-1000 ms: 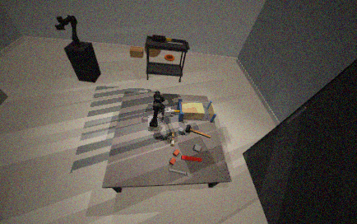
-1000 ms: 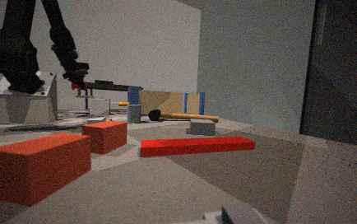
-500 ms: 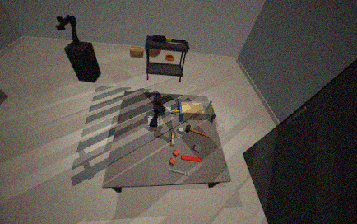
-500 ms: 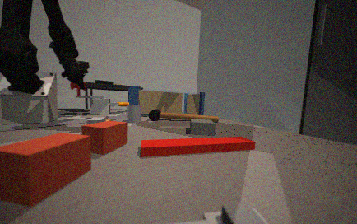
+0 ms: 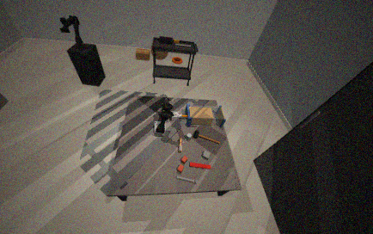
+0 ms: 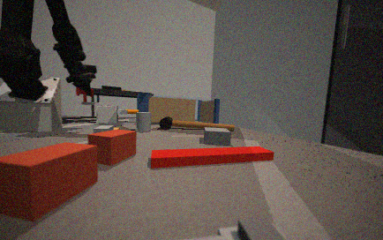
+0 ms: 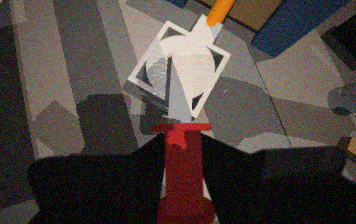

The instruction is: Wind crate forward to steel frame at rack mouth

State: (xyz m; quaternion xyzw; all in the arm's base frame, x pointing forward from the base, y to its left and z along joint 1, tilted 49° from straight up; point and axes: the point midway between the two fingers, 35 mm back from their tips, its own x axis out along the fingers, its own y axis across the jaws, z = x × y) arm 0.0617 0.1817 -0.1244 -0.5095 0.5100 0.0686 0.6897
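My gripper tip is 3 cm above the winch handle, 2 cm short of it and 1 cm to the right of it. Round my gripper tip: red knob: 1 cm to the right, 1 cm behind; grey winch: 10 cm below, 5 cm ahead, 4 cm to the left; blue frame: 23 cm ahead, 7 cm to the left, 3 cm below.
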